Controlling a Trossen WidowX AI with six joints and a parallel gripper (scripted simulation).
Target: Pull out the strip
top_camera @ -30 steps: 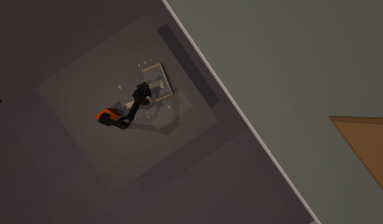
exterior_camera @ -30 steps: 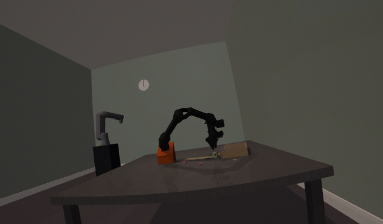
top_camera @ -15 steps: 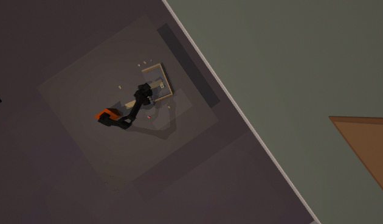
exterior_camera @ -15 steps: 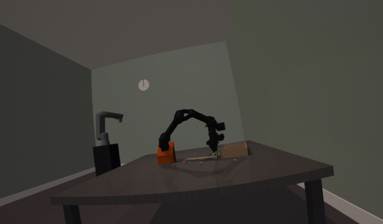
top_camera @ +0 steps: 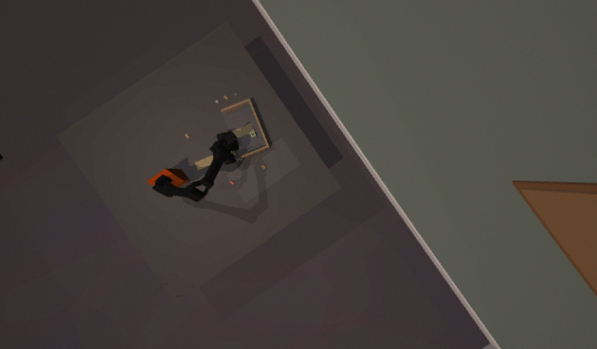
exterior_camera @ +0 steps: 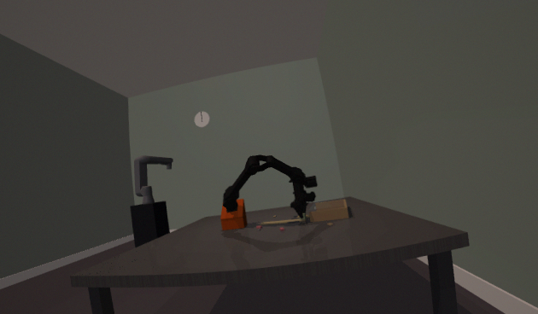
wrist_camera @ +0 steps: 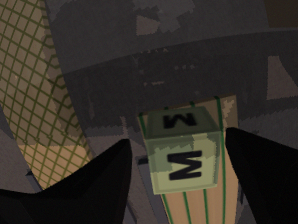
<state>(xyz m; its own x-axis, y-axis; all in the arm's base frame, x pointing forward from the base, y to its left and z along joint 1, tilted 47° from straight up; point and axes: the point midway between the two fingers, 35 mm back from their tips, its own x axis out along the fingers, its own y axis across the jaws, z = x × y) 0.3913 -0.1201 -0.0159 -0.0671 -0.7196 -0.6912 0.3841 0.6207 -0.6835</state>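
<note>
The striped strip lies 110 mm behind my gripper tip, 20 mm to the left of it and 10 mm below it.
</note>
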